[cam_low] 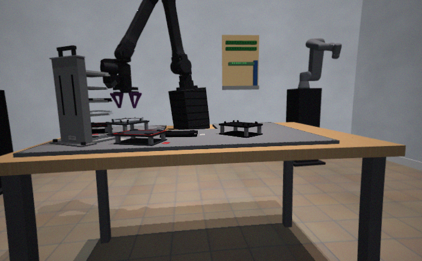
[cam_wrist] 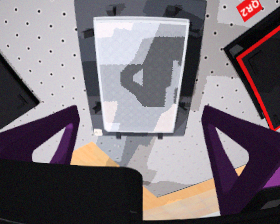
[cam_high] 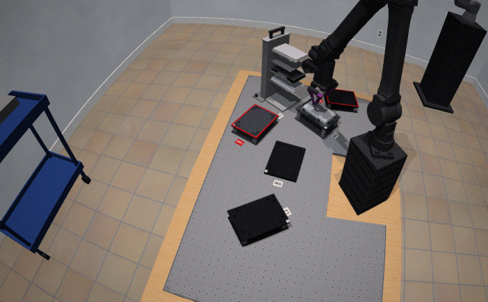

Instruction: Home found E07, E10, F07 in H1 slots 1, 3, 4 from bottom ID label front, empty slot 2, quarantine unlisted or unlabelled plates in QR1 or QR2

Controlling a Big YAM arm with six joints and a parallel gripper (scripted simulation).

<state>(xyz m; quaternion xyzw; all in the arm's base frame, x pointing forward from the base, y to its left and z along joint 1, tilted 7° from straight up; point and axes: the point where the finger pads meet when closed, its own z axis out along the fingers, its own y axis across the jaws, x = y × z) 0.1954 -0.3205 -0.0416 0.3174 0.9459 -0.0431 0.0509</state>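
Now: the regrip nest 80 mm below my hand. Also, from my hand: RG label: 90 mm behind, 70 mm to the left, 130 mm below; then QR2 label: 20 mm behind, 160 mm to the right, 130 mm below; then dark plate: 150 mm ahead, 110 mm to the right, 30 mm above.
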